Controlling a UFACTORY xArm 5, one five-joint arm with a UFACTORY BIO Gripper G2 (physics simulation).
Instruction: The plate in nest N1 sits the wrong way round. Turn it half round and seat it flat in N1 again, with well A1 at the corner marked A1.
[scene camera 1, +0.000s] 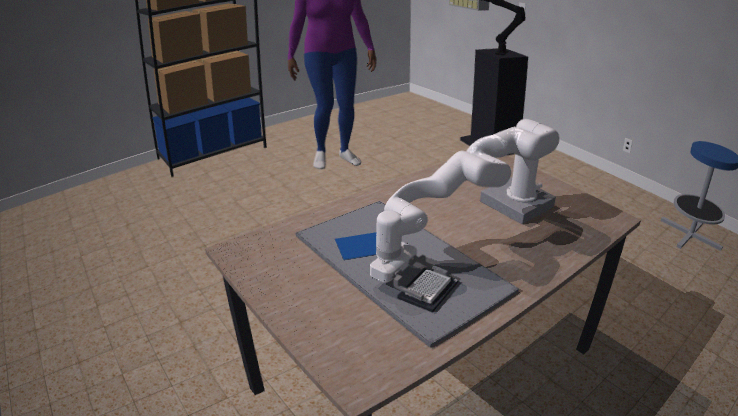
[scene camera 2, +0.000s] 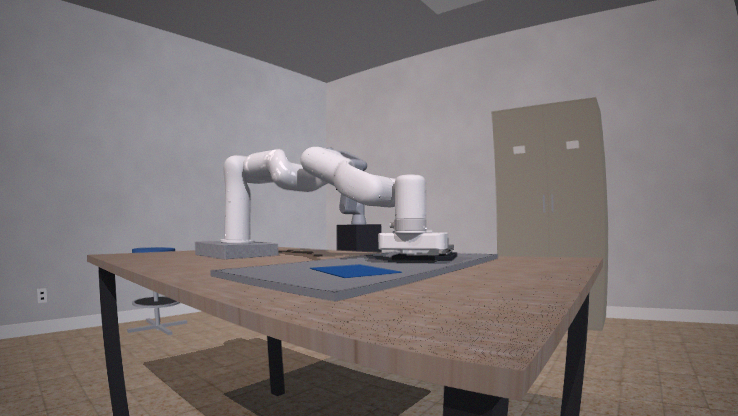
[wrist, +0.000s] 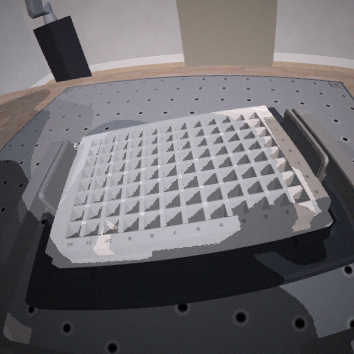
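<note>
A pale grey well plate (scene camera 1: 431, 285) (wrist: 175, 175) is over the black nest (scene camera 1: 419, 303) (wrist: 150, 286). In the wrist view its column numbers run along the near edge, the high ones at the left, and small letters run down the right edge. It looks slightly skewed to the nest; whether it touches the nest floor cannot be told. My gripper (scene camera 1: 433, 284) (wrist: 184, 161) is shut on the plate, one grey finger at each short end. In scene camera 2 the white gripper body hides the plate. The nest's A1 mark cannot be made out.
The nest stands on a grey perforated board (scene camera 1: 475, 304) (scene camera 2: 289, 284) (wrist: 240, 90) on the wooden table (scene camera 1: 310, 310) (scene camera 2: 465, 310). A flat blue rectangle (scene camera 1: 356, 245) (scene camera 2: 356, 270) lies on the board beside the arm. A person (scene camera 1: 333, 77) stands beyond the table.
</note>
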